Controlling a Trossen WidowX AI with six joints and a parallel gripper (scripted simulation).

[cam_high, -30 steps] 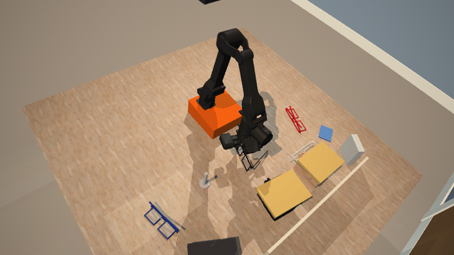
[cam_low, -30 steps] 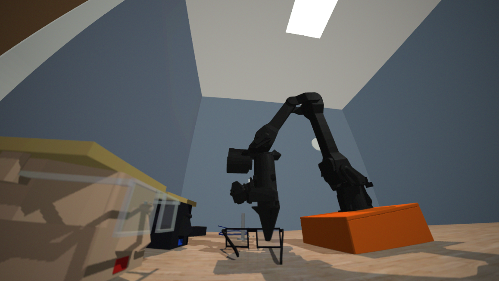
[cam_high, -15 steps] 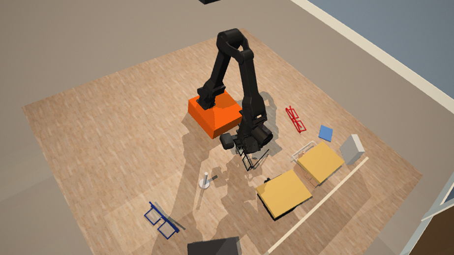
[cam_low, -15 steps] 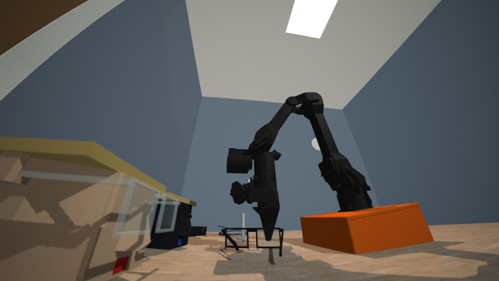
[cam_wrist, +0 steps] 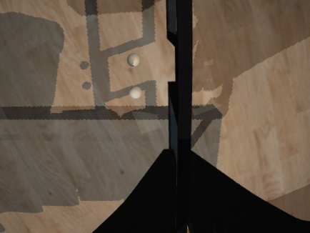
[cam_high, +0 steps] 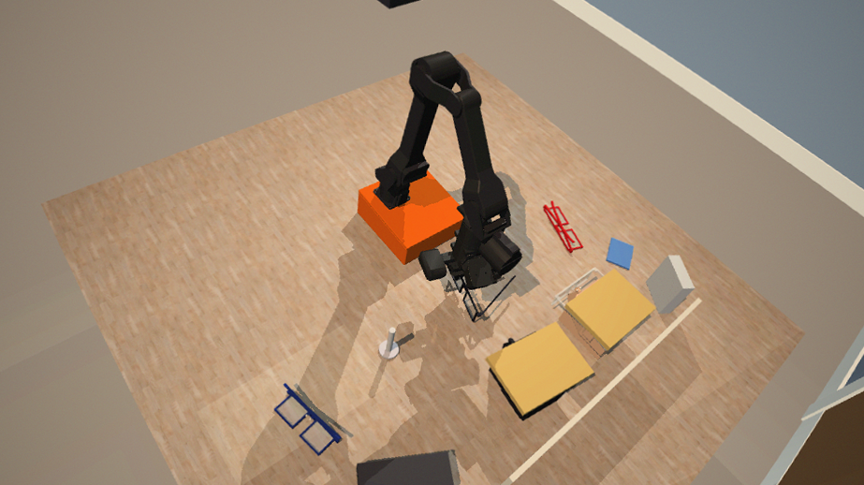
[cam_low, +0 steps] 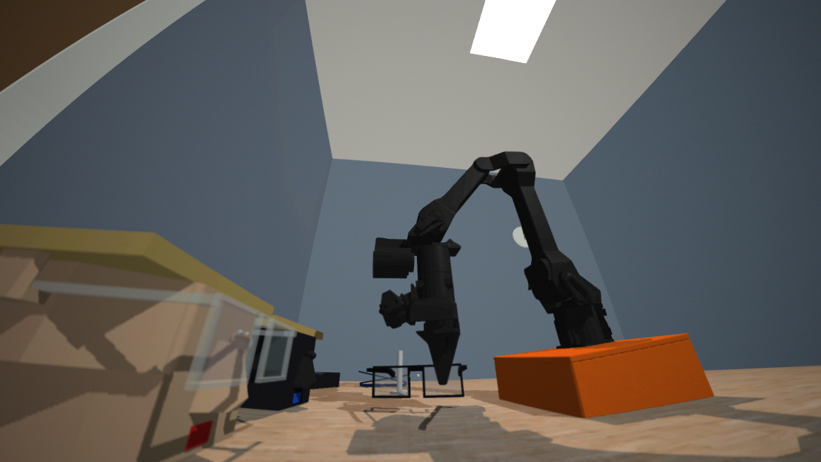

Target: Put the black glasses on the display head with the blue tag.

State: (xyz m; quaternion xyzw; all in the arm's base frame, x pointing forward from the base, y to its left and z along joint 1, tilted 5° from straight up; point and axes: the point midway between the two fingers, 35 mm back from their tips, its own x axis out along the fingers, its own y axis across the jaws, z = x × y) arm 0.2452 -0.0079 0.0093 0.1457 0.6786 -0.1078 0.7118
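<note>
Now: gripper tip 3 cm short of the grey peg stand, 22 cm to the left of it and 1 cm above it. The rest, counted from my gripper tip: display head: 25 cm ahead, 17 cm to the left, 3 cm above; then blue pad: 18 cm ahead, 41 cm to the left, 3 cm below; then long strip: 38 cm ahead, 6 cm to the left, 3 cm above.
</note>
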